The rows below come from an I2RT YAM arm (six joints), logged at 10 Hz.
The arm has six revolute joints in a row. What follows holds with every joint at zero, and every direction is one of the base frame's.
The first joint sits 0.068 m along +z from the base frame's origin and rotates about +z.
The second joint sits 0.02 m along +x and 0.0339 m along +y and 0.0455 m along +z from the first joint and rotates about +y.
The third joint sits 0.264 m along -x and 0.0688 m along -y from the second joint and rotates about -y.
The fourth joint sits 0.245 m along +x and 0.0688 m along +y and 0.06 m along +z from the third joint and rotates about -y.
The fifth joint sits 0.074 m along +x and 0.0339 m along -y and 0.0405 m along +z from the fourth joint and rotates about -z.
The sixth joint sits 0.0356 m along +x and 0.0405 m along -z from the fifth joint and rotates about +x.
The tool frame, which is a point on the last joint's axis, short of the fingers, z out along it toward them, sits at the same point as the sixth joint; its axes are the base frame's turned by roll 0, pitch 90 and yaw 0 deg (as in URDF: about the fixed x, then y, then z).
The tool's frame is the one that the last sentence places.
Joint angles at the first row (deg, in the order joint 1, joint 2, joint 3, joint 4, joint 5, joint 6):
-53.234 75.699 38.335 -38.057 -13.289 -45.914
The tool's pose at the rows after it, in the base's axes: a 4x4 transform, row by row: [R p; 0 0 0 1], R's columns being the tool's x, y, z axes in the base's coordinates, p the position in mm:
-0.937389, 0.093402, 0.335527, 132.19; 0.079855, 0.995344, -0.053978, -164.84; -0.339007, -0.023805, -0.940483, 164.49; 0, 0, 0, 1
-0.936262, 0.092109, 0.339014, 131.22; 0.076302, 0.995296, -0.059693, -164.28; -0.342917, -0.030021, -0.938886, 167.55; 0, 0, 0, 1
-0.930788, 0.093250, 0.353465, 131.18; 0.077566, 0.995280, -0.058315, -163.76; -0.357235, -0.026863, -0.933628, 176.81; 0, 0, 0, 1
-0.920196, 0.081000, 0.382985, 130.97; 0.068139, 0.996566, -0.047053, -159.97; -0.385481, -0.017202, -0.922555, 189.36; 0, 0, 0, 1
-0.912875, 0.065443, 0.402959, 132.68; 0.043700, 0.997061, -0.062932, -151.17; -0.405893, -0.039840, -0.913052, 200.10; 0, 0, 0, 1
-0.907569, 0.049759, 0.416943, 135.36; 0.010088, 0.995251, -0.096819, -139.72; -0.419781, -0.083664, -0.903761, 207.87; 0, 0, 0, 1
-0.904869, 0.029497, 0.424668, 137.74; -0.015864, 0.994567, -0.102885, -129.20; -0.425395, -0.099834, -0.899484, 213.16; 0, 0, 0, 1
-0.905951, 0.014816, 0.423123, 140.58; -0.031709, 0.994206, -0.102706, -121.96; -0.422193, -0.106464, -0.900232, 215.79; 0, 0, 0, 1
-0.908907, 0.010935, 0.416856, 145.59; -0.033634, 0.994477, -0.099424, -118.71; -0.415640, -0.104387, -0.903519, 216.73; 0, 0, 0, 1
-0.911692, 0.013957, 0.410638, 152.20; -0.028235, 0.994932, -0.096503, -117.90; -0.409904, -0.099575, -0.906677, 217.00; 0, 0, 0, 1
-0.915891, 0.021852, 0.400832, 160.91; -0.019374, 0.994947, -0.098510, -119.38; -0.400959, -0.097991, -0.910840, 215.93; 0, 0, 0, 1
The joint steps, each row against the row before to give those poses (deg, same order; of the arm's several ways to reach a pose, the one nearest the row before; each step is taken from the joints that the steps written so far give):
-0.336 -0.629 -0.126 -0.613 -0.474 -0.778
-0.122 -0.745 0.187 -0.557 0.004 -0.216
-0.048 -1.202 1.341 -2.049 -0.749 0.200
0.288 -2.095 1.454 -2.811 -1.732 0.013
1.922 -3.046 0.358 -1.293 0.198 1.019
3.019 -3.394 -0.508 0.027 1.672 1.656
2.838 -2.276 -0.159 -0.839 0.961 1.422
2.368 -1.006 0.056 -0.644 0.966 1.301
1.930 0.451 0.474 -0.088 0.852 1.576
1.615 1.263 0.748 0.382 0.729 1.709
1.445 2.134 0.960 0.984 1.003 1.728

